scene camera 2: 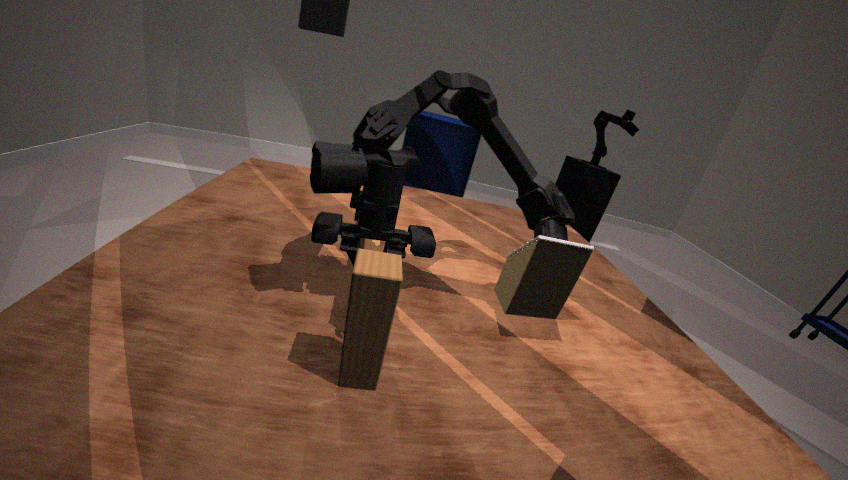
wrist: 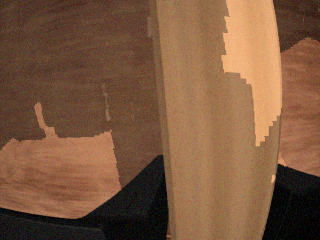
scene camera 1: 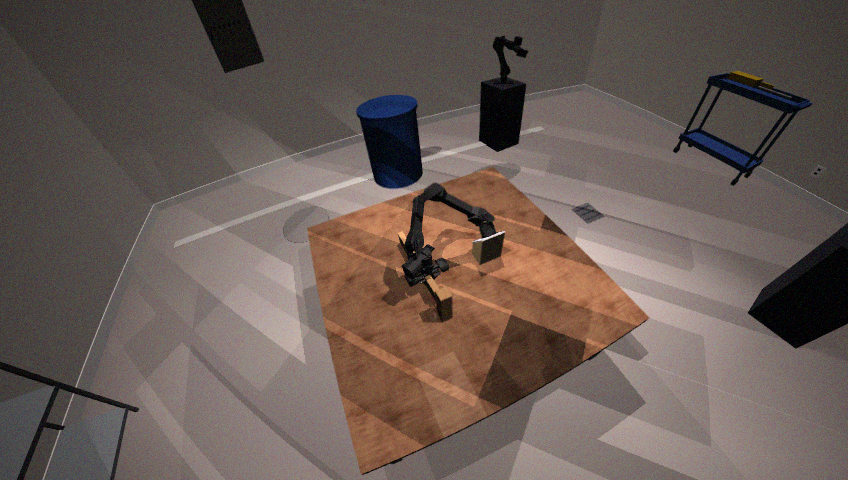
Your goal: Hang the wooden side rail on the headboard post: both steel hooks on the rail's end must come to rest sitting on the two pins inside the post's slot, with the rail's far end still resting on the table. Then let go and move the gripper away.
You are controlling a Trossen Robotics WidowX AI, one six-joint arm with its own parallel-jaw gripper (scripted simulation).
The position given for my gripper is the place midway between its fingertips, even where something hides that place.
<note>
I see my gripper (scene camera 2: 367, 278) and a wooden side rail (wrist: 218, 76).
My gripper is seen too in the wrist view (wrist: 197, 160).
</note>
